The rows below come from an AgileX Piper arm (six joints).
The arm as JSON. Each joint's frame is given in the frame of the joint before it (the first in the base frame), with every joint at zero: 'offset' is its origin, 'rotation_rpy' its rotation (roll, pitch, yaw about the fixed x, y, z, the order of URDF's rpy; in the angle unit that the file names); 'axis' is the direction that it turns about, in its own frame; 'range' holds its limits. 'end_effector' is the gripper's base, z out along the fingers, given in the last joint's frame.
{
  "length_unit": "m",
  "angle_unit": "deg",
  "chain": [
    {
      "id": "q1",
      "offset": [
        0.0,
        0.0,
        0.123
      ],
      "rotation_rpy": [
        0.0,
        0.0,
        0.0
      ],
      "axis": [
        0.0,
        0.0,
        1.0
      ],
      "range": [
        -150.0,
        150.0
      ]
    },
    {
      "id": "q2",
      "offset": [
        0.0,
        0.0,
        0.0
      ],
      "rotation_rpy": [
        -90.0,
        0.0,
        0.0
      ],
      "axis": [
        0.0,
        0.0,
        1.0
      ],
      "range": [
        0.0,
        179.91
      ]
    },
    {
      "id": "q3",
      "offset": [
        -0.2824,
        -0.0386,
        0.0
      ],
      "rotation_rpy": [
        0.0,
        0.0,
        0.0
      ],
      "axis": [
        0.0,
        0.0,
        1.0
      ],
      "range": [
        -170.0,
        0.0
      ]
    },
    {
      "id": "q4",
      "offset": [
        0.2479,
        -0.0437,
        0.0
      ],
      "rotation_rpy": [
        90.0,
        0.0,
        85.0
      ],
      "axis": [
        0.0,
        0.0,
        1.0
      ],
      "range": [
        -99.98,
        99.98
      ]
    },
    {
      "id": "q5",
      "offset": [
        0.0,
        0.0,
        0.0
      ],
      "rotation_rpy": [
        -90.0,
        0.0,
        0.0
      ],
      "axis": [
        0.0,
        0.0,
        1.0
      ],
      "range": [
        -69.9,
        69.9
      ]
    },
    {
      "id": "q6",
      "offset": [
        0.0,
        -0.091,
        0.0
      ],
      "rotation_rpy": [
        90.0,
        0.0,
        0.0
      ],
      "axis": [
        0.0,
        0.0,
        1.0
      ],
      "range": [
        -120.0,
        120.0
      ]
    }
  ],
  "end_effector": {
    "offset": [
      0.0,
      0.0,
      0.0
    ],
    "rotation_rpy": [
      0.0,
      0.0,
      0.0
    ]
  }
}
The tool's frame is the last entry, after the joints.
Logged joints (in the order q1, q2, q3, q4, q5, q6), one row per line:
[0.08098, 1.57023, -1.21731, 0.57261, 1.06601, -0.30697]
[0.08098, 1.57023, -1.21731, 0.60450, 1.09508, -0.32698]
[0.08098, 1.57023, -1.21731, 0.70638, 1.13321, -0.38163]
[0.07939, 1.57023, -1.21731, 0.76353, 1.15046, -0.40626]
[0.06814, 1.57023, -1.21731, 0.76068, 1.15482, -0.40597]
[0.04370, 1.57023, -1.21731, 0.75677, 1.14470, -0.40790]
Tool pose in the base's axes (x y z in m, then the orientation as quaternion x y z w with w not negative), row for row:
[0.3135, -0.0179, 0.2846, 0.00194, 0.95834, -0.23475, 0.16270]
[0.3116, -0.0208, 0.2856, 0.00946, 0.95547, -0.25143, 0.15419]
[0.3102, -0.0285, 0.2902, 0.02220, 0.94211, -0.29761, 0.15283]
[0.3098, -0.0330, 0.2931, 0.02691, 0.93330, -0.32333, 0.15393]
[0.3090, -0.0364, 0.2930, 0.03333, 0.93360, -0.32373, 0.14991]
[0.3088, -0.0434, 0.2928, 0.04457, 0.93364, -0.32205, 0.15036]
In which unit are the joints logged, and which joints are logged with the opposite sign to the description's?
The joints are logged in radians. Opposite sign: q4, q6.
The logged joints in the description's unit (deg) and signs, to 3 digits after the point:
[4.640, 89.968, -69.747, -32.808, 61.078, 17.588]
[4.640, 89.968, -69.747, -34.635, 62.743, 18.735]
[4.640, 89.968, -69.747, -40.473, 64.928, 21.866]
[4.549, 89.968, -69.747, -43.747, 65.917, 23.277]
[3.904, 89.968, -69.747, -43.584, 66.166, 23.260]
[2.504, 89.968, -69.747, -43.360, 65.586, 23.371]

